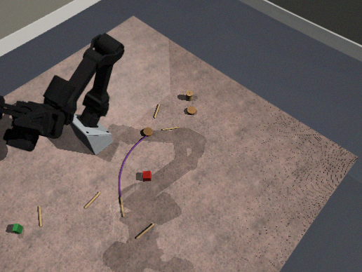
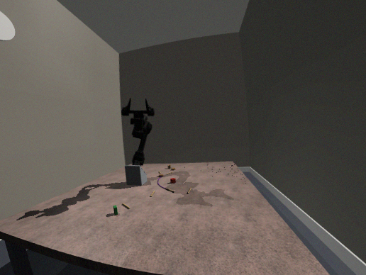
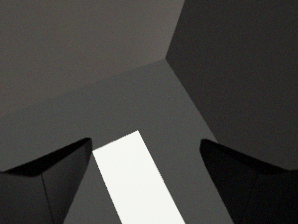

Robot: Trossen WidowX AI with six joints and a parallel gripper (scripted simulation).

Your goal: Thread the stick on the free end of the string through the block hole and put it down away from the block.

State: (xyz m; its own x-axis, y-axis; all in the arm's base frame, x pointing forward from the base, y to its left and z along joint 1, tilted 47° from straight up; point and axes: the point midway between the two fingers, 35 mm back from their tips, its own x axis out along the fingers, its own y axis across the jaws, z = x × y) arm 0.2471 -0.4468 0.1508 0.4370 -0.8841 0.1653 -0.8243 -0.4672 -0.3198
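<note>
Right now the small red block is 560 mm below my gripper tip, 270 mm to the left of it and 70 mm ahead of it. Round my gripper tip: green block 560 mm below, 180 mm to the right, 70 mm behind; thin wooden stick 580 mm below, 140 mm to the left, 90 mm ahead; round wooden button 570 mm below, 400 mm to the left, 100 mm behind.
</note>
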